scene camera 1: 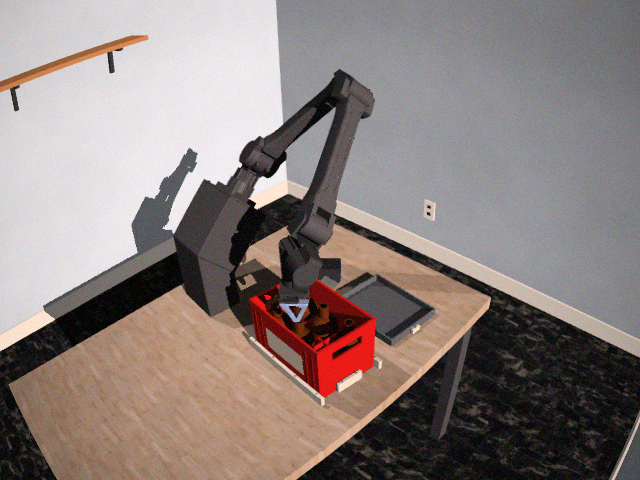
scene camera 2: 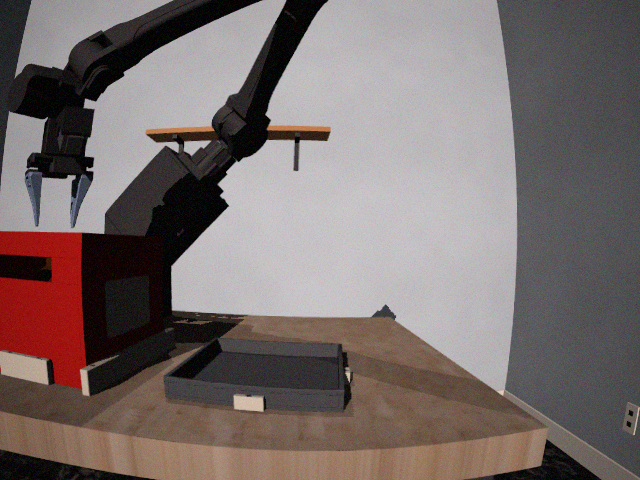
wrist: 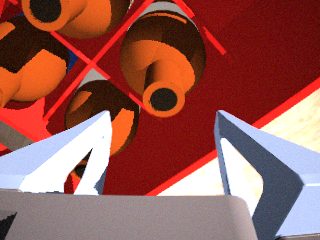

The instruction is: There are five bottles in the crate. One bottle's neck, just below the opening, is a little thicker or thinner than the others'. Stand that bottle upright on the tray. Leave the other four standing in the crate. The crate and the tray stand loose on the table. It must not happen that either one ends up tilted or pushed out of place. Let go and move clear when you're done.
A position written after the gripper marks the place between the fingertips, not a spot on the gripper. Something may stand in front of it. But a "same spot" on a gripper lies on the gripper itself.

Labels:
gripper: scene camera 1; scene camera 2; wrist 162,120
dark grey tray: scene camera 1; scene camera 2; not seen in the wrist view (out of frame)
same spot on gripper: (scene camera 1: 283,303) = (scene camera 2: 25,174)
same spot on dark grey tray: (scene camera 2: 313,368) = (scene camera 1: 386,294)

